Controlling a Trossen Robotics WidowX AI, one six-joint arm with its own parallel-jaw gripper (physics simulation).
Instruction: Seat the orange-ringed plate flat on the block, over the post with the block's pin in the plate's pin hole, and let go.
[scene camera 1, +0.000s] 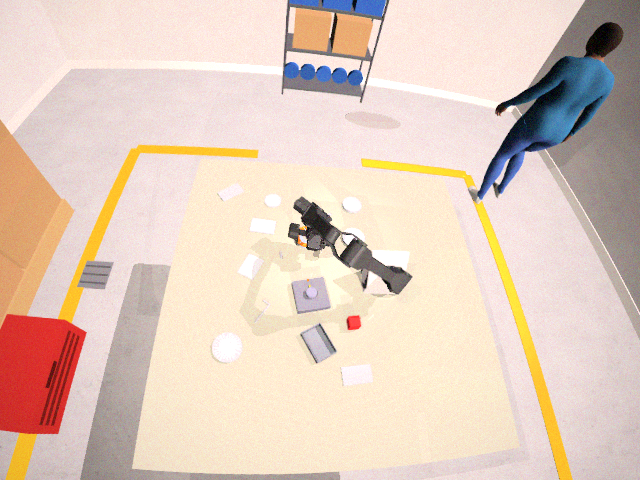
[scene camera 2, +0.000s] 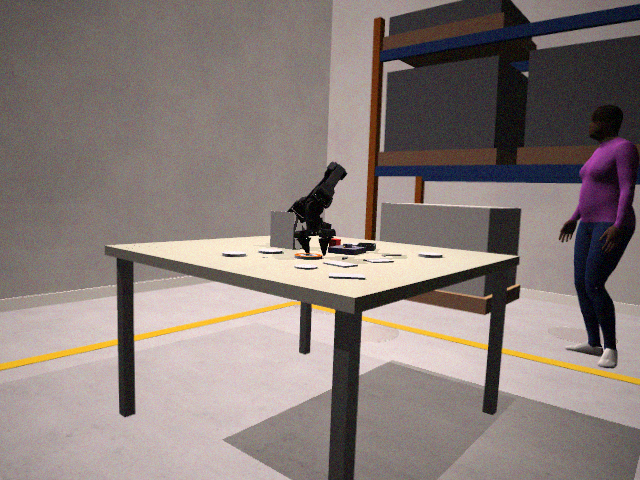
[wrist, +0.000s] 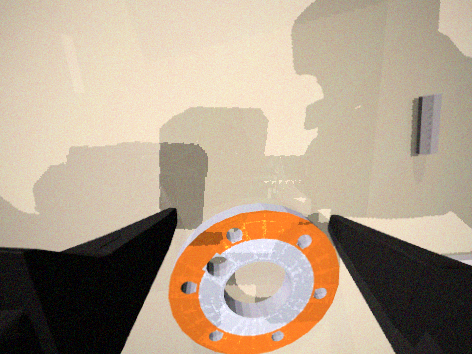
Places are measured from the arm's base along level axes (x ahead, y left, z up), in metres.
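Pixels of known places: gripper, fingertip midpoint: (scene camera 2: 316, 255) (wrist: 253, 218); arm's base, origin of the base link: (scene camera 1: 392, 274) (scene camera 2: 288, 225).
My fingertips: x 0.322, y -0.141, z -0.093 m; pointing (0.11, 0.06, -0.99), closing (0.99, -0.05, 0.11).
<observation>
Ahead of a thing's pixels: the offset from my fingertips to its top centre. "spot": to the spot under its first point. Level surfaces: height alone.
The orange-ringed plate @(0.003 m ahead, 0.046 m right, 0.006 m up) (scene camera 1: 300, 241) (scene camera 2: 308, 256) (wrist: 326, 265) lies flat on the table, apart from the block. In the wrist view its larger hole @(spot: 0.021 m back, 0.033 m right, 0.003 m down) (wrist: 218, 266) shows at the upper left of the centre opening. My gripper (scene camera 1: 304, 237) (scene camera 2: 316, 253) (wrist: 253, 218) is open and low at the plate, with a finger on either side and nothing gripped. The right finger looks very near the rim; contact cannot be told. The square grey-purple block @(0.025 m back, 0.217 m left, 0.034 m up) (scene camera 1: 302, 305) (scene camera 2: 347, 250) carries a round post @(spot: 0.024 m back, 0.218 m left, 0.034 m up) (scene camera 1: 311, 292). A small orange mark shows beside the post; the pin is too small to tell.
A grey tray @(0.061 m back, 0.396 m left, 0.020 m up) (scene camera 1: 318, 343) and a red cube @(0.186 m back, 0.315 m left, 0.035 m up) (scene camera 1: 353, 322) lie near the block. White discs @(0.250 m ahead, 0.441 m left, 0.007 m up) (scene camera 1: 226, 347) @(0.193 m back, 0.253 m right, 0.006 m up) (scene camera 1: 351, 205) @(0.172 m ahead, 0.225 m right, 0.001 m up) (scene camera 1: 272, 200) and flat white pieces @(0.196 m ahead, 0.079 m right, 0.001 m up) (scene camera 1: 263, 226) @(0.217 m ahead, 0.118 m left, 0.000 m up) (scene camera 1: 250, 266) @(0.202 m back, 0.498 m left, 0.000 m up) (scene camera 1: 356, 375) are spread around the table @(0.005 m down) (scene camera 1: 206, 413). A small grey bar @(0.104 m ahead, 0.053 m left, 0.003 m up) (wrist: 429, 124) lies beyond the plate.
</observation>
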